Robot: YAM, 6 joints.
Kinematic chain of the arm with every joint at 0, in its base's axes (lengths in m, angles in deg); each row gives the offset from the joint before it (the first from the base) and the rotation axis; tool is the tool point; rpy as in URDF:
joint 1: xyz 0 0 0.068 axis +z
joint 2: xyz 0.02 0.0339 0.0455 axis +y
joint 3: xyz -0.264 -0.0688 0 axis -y
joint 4: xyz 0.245 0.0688 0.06 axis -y
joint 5: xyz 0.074 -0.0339 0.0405 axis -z
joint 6: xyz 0.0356 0 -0.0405 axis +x
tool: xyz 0 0 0 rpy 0 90 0
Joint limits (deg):
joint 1: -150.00..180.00
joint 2: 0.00..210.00
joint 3: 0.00..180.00
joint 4: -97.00..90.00
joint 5: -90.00..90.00
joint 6: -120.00..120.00
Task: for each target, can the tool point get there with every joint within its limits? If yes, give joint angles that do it. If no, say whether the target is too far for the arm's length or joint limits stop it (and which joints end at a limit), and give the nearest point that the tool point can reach.
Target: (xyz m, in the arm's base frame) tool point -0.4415 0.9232 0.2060
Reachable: no: too far | nearest point -0.2775 0.5803 0.1710 | short by 0.382 m
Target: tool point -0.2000 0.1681 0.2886
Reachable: yes | joints 139.95 64.30 38.38 20.87 0.00 41.28
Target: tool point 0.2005 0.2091 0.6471
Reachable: yes | joints 52.67 112.68 152.66 38.97 66.44 56.69
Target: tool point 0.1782 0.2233 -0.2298
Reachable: yes | joints 53.28 178.85 65.78 46.10 15.29 29.91
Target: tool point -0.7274 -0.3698 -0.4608
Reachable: no: too far | nearest point -0.4641 -0.2634 -0.2411 | short by 0.359 m
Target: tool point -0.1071 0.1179 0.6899
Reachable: yes | joints 135.93 108.03 159.42 65.41 16.60 -82.15
